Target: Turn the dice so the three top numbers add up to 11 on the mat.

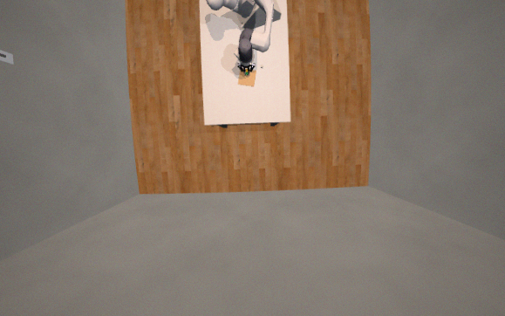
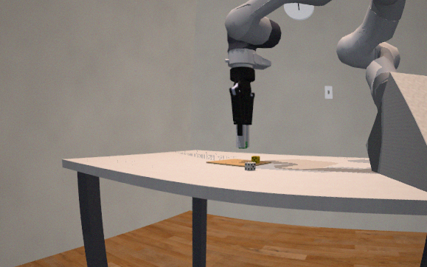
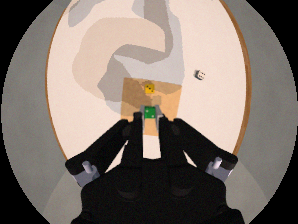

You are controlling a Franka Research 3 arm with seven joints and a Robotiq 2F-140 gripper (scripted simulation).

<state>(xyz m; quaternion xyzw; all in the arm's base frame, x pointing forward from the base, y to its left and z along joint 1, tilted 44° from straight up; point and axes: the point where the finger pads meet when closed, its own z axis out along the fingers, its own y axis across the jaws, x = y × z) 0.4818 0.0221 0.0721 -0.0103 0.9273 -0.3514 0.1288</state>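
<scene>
The tan mat lies 8 cm below my hand and 1 cm ahead of it. The rest, counted from my hand: yellow die: 7 cm below, 4 cm behind; white die: 13 cm to the left, 7 cm below, 7 cm behind; green die: 3 cm below.
</scene>
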